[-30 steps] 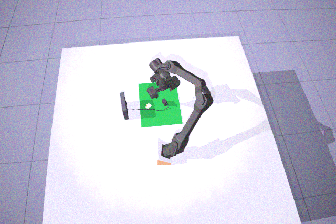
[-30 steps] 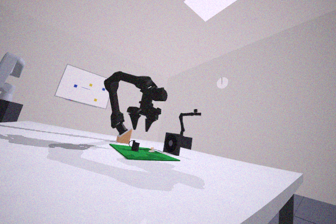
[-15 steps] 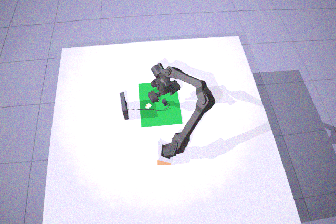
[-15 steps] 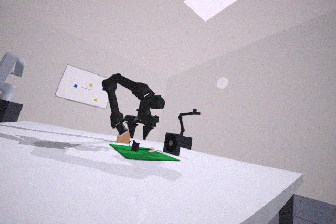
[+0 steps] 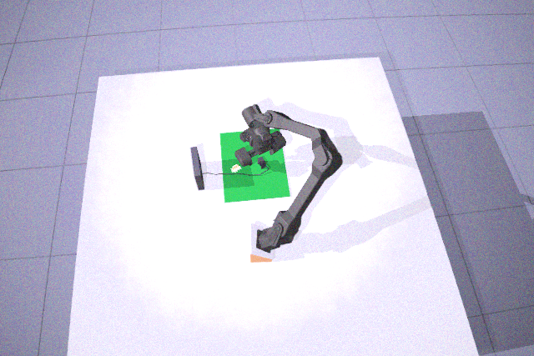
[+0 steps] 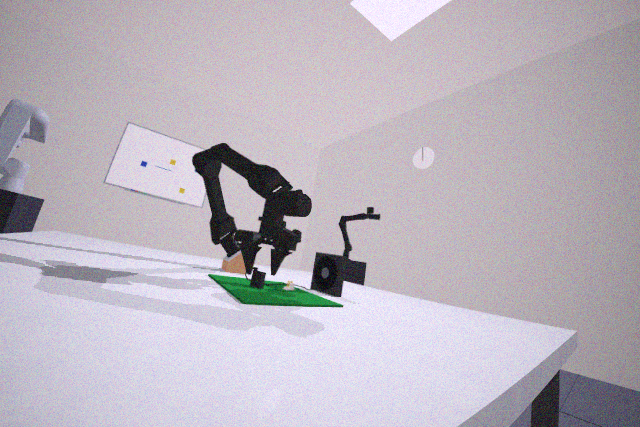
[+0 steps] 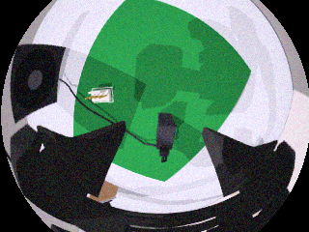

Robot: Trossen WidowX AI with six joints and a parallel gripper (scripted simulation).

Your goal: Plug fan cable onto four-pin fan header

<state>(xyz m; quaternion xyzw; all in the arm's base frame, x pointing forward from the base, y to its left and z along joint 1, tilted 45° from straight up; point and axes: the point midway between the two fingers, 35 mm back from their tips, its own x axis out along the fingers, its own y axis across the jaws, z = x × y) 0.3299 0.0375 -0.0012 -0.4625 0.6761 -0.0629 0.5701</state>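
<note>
Right now the dark plug is 1 cm behind my gripper tip, 1 cm to the right of it and 1 cm below it. The rest, counted from my gripper tip: black fan (6 cm behind, 22 cm to the left, 2 cm above); four-pin header (3 cm behind, 9 cm to the left, 4 cm below); green board (3 cm to the left, 5 cm below).
</note>
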